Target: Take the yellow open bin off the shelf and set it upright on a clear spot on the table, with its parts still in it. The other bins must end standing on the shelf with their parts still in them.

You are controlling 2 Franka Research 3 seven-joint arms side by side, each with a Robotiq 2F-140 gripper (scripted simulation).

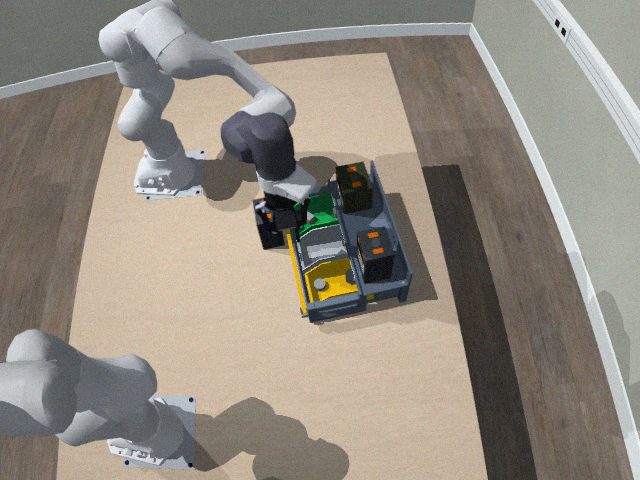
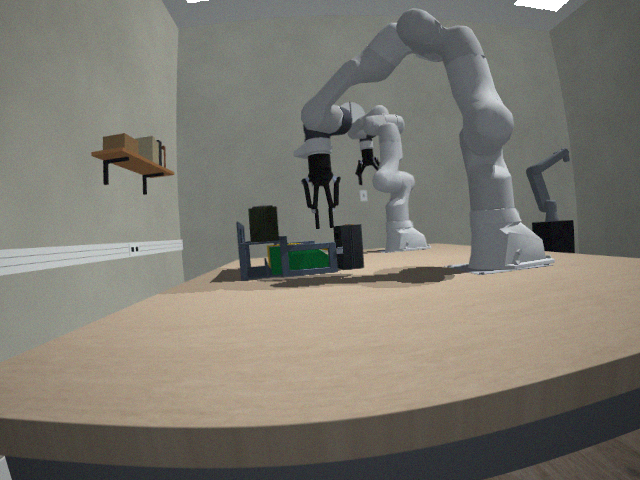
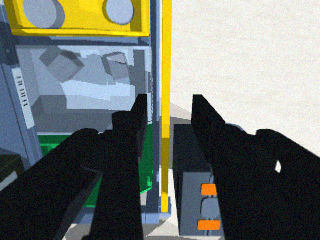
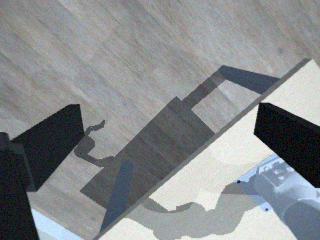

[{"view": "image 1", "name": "my left gripper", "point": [289,239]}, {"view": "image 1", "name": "blue-grey shelf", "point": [380,215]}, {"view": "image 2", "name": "my left gripper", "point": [324,228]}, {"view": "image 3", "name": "my left gripper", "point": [169,108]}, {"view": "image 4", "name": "my right gripper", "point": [169,119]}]
